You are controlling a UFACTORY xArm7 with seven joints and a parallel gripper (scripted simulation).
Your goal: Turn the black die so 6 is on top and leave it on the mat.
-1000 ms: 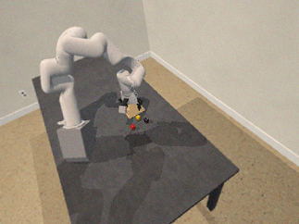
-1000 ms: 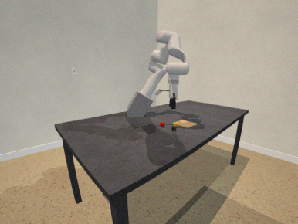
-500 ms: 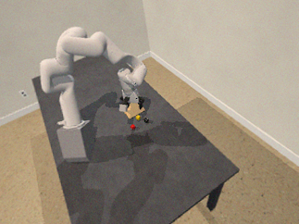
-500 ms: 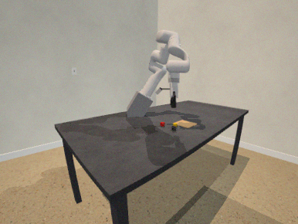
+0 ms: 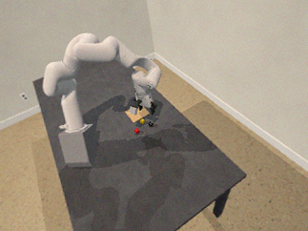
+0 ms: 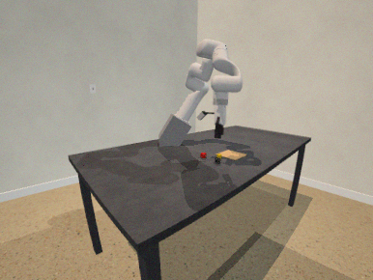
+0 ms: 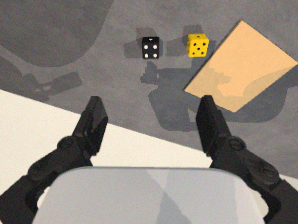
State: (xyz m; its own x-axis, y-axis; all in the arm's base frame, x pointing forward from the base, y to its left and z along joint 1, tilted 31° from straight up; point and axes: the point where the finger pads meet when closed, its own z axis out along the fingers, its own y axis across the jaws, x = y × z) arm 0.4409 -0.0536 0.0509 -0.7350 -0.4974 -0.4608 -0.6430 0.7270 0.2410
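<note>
Right now my hand is 14 cm above the black die. The rest, counted from my hand: yellow die 4 cm behind, 5 cm to the left, 14 cm below; then red die 10 cm behind, 2 cm to the right, 14 cm below; then mat 6 cm behind, 16 cm to the left, 15 cm below.
</note>
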